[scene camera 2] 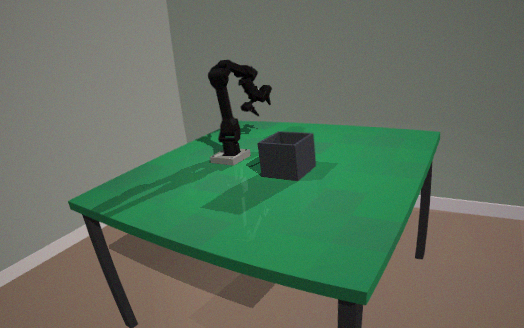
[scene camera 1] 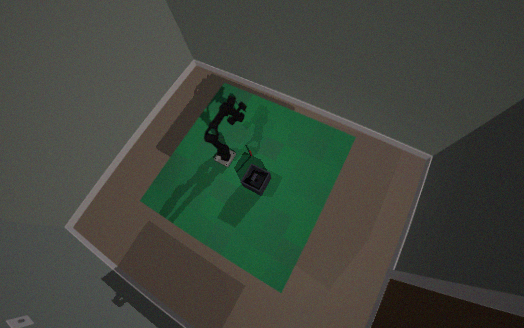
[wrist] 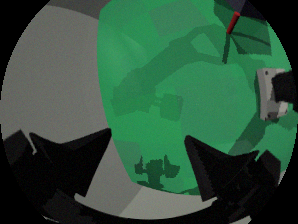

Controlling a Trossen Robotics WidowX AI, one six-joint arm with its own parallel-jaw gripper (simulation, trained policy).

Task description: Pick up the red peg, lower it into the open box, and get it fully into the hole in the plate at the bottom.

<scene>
In view: my gripper [wrist: 149,136] and a dark grey box [scene camera 2: 284,155].
</scene>
